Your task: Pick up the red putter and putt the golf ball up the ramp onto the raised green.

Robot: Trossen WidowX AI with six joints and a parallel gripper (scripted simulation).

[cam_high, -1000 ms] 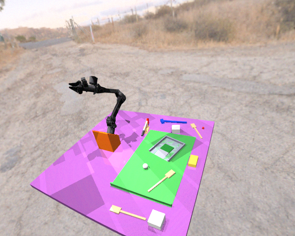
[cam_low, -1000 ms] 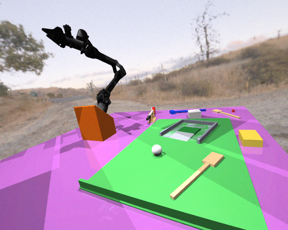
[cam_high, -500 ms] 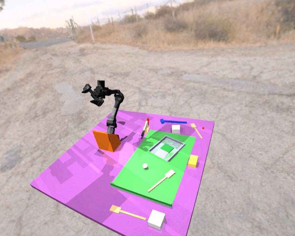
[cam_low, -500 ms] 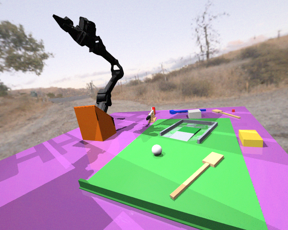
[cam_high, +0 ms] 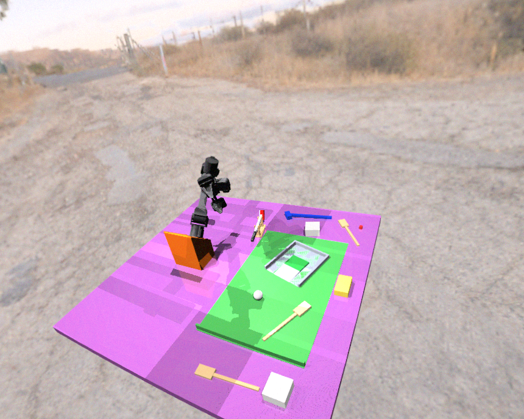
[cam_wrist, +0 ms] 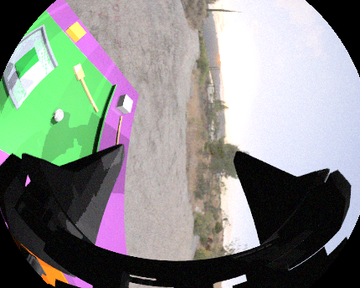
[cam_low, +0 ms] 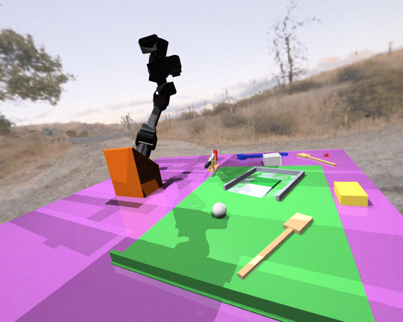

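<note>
Right now the red putter is 80 mm behind my gripper tip, 420 mm to the left of it and 400 mm below it. From my gripper tip the other things lie so: green mat: 200 mm ahead, 80 mm to the left, 450 mm below; white golf ball: 140 mm ahead, 40 mm to the right, 430 mm below; yellow block: 480 mm ahead, 130 mm to the left, 440 mm below.
</note>
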